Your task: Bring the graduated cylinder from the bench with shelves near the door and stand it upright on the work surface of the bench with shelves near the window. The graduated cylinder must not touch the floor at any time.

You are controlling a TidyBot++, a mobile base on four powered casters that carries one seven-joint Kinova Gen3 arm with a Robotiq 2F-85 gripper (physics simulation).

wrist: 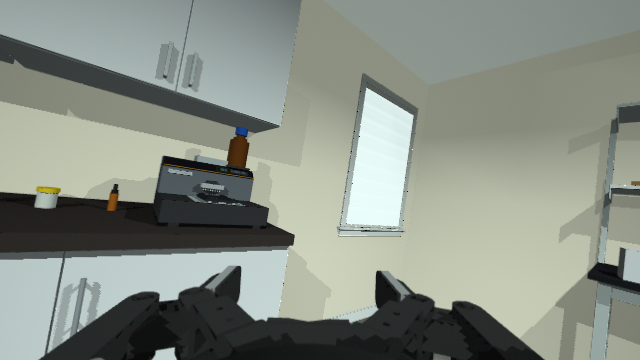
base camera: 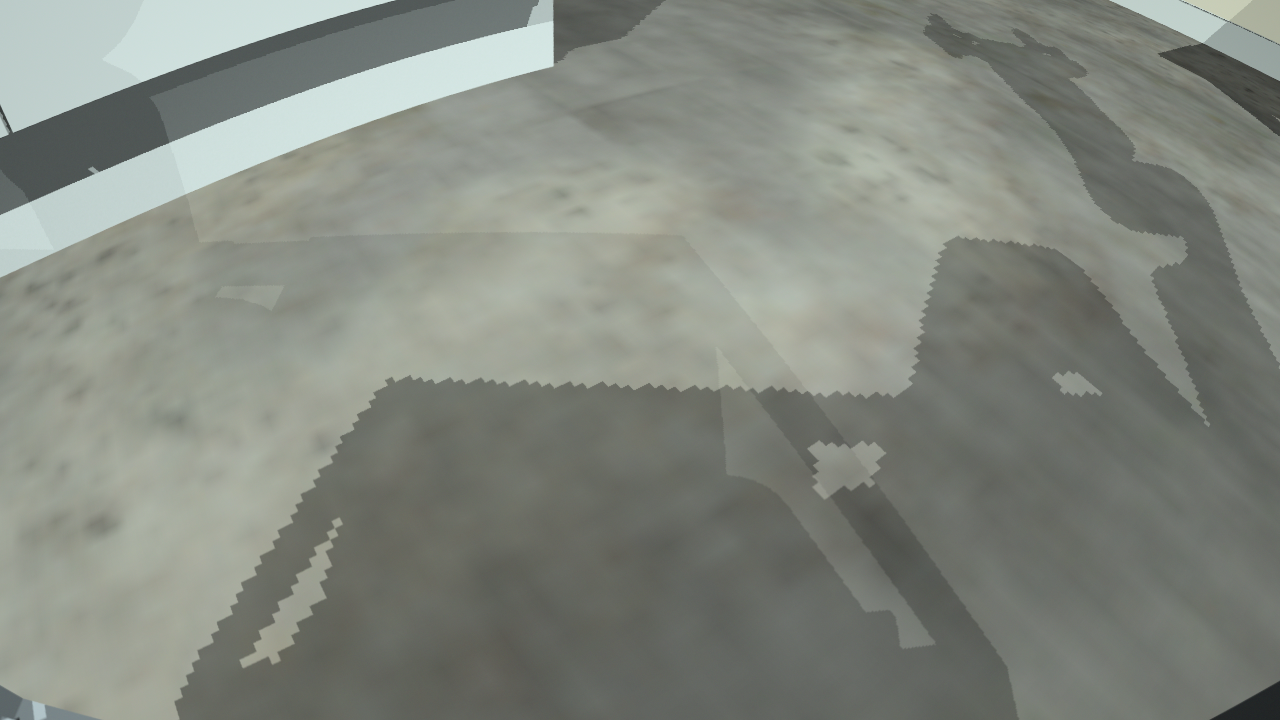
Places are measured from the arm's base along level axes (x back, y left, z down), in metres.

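Pixels of known places: gripper, fingertip midpoint: (wrist: 308, 283).
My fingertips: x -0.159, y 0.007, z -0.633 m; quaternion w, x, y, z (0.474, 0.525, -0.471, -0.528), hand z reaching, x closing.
Observation:
For each thing: its top centre in the pictures, then the offset to it from my fingertips. "*": a spot on its surface instead. Level surfaces: height alone.
- black work surface, its level: dz +0.115 m
- brown bottle, surface spot: (wrist: 238, 151) * dx -0.910, dy +0.357, dz -0.178 m
- small orange bottle, middle of its top: (wrist: 116, 184) dx -0.691, dy +0.684, dz +0.028 m
- yellow-lidded jar, middle of its top: (wrist: 49, 187) dx -0.593, dy +0.804, dz +0.060 m
My gripper (wrist: 308, 283) is open, with its two fingers wide apart at the bottom of the wrist view and no object between them. At the right edge of the wrist view, part of a bench with shelves (wrist: 601, 300) shows: a pale upright post, shelf ends and the left end of a black work surface (wrist: 604, 273). It stands on the far side of the window (wrist: 381, 160), well away from the gripper. The graduated cylinder does not show in either view.
At the left, a dark counter (wrist: 240, 241) over white cabinets holds a grey instrument (wrist: 210, 210), a brown bottle (wrist: 238, 151) with a blue cap, a small orange bottle (wrist: 113, 200) and a yellow-lidded jar (wrist: 46, 199). Wall cabinets (wrist: 240, 55) hang above. A white cabinet base (base camera: 358, 120) borders the floor at upper left.

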